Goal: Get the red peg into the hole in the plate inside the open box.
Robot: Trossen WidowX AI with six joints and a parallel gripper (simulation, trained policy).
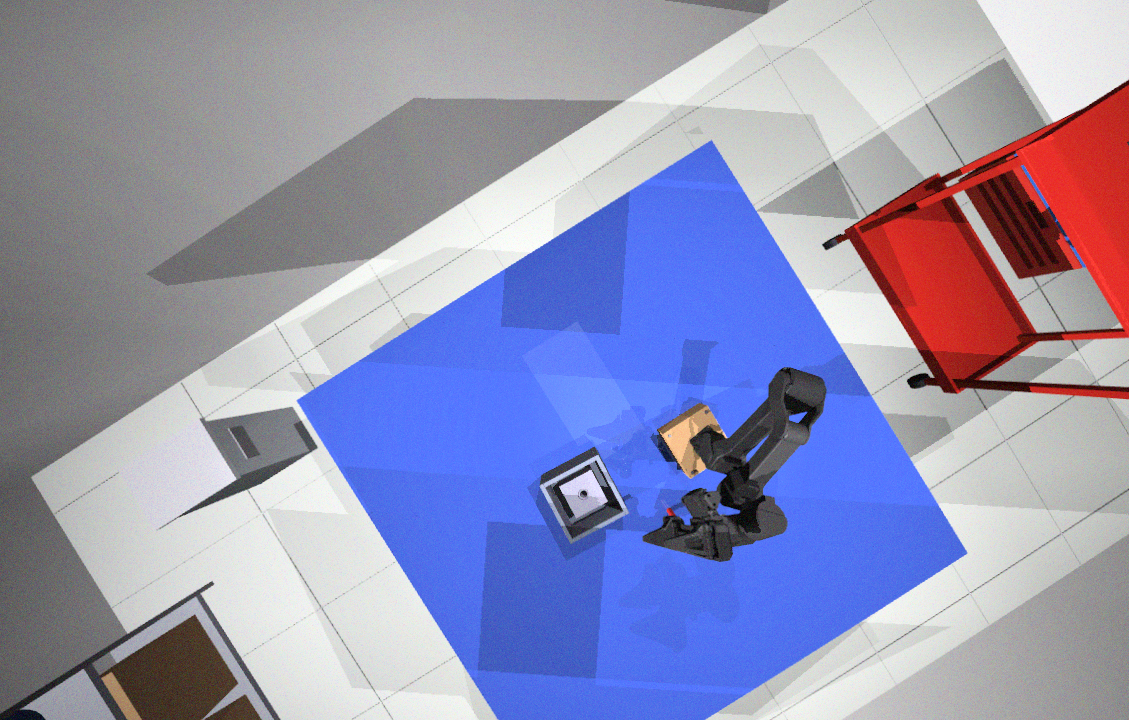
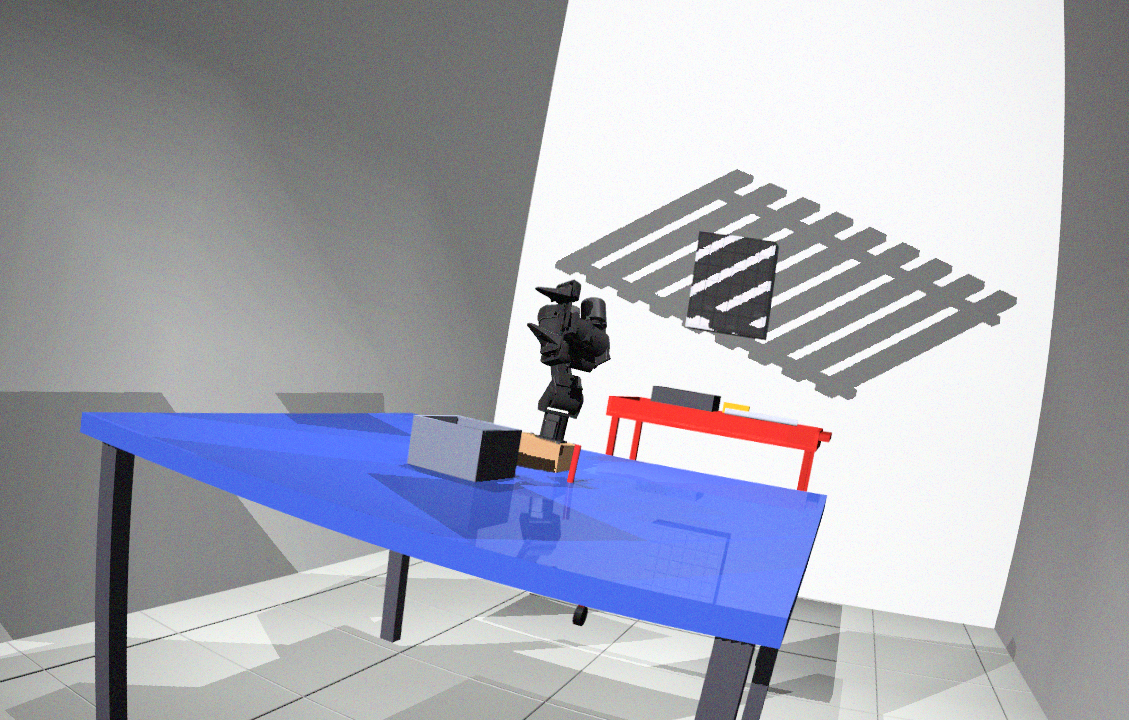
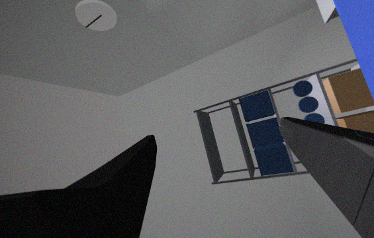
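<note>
Right now the red peg is 50 mm behind my gripper tip, 130 mm to the left of it and 310 mm below it. From my gripper tip the other things lie so: pale plate 90 mm ahead, 60 mm to the right, 300 mm below; grey box 90 mm ahead, 60 mm to the right, 320 mm below.
</note>
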